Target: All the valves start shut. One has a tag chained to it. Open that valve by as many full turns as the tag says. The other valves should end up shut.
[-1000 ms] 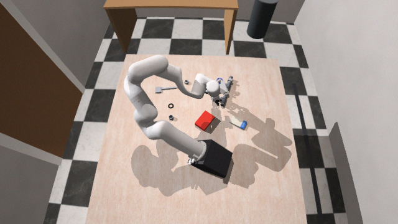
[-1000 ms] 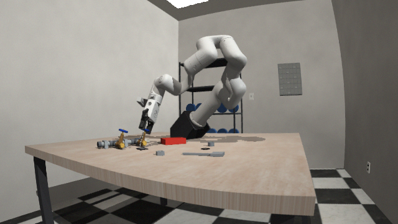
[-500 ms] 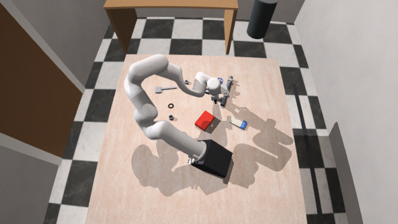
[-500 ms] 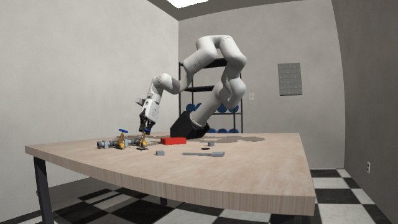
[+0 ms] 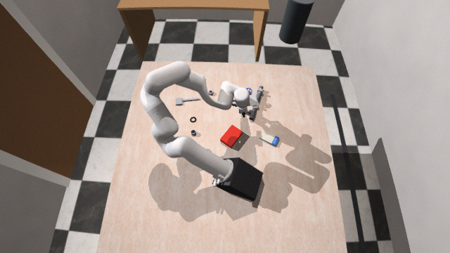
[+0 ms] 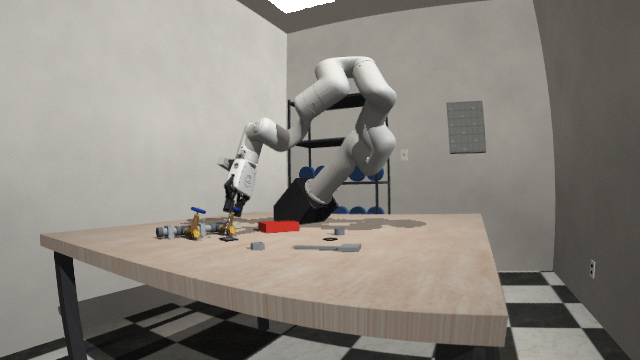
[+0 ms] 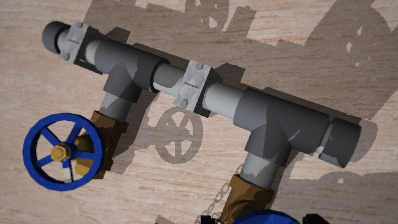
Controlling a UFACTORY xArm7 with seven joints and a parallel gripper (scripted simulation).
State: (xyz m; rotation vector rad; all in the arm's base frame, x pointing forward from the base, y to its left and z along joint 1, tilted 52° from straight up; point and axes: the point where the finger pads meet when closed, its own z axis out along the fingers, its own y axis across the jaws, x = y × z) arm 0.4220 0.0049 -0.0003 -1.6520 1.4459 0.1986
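The black tag lies 70 mm ahead of my hand, 60 mm to the left of it and 80 mm below it. The rest, counted from my hand: red block (170 mm behind, 20 mm to the left, 70 mm below); then white box (120 mm behind, 200 mm to the right, 80 mm below); then grey flat tool (390 mm to the left, 80 mm below).
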